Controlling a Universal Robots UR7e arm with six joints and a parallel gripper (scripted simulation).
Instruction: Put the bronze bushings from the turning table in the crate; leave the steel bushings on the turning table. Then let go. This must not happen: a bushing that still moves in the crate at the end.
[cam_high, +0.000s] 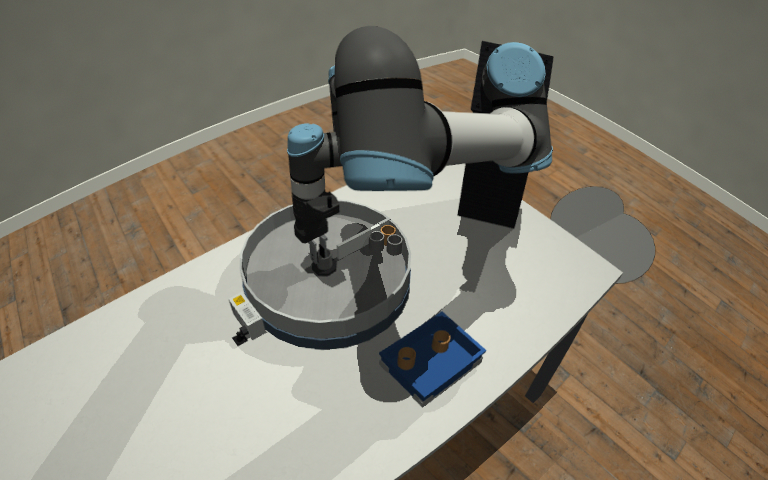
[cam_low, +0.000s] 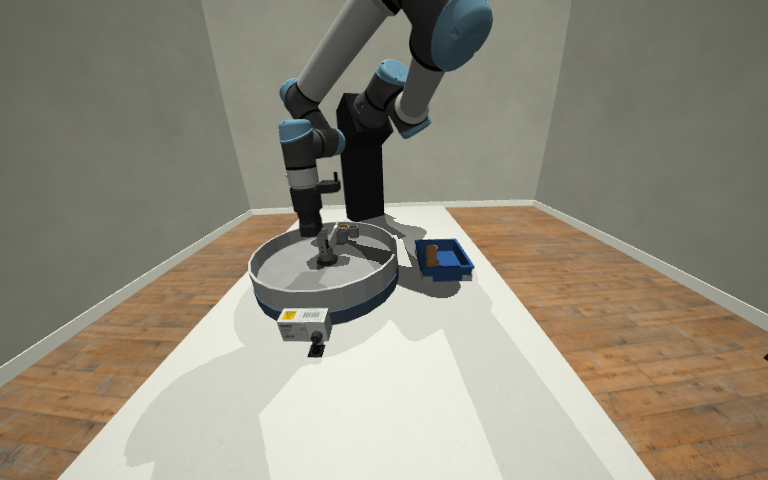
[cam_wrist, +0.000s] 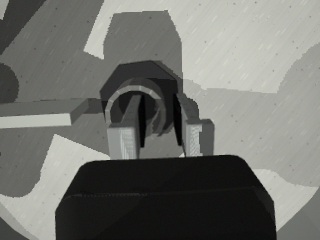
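My gripper is now 1 cm past the round turning table, 1 cm to the left of it and 6 cm above it. Also, from my hand: blue crate 20 cm behind, 30 cm to the left, 8 cm below.
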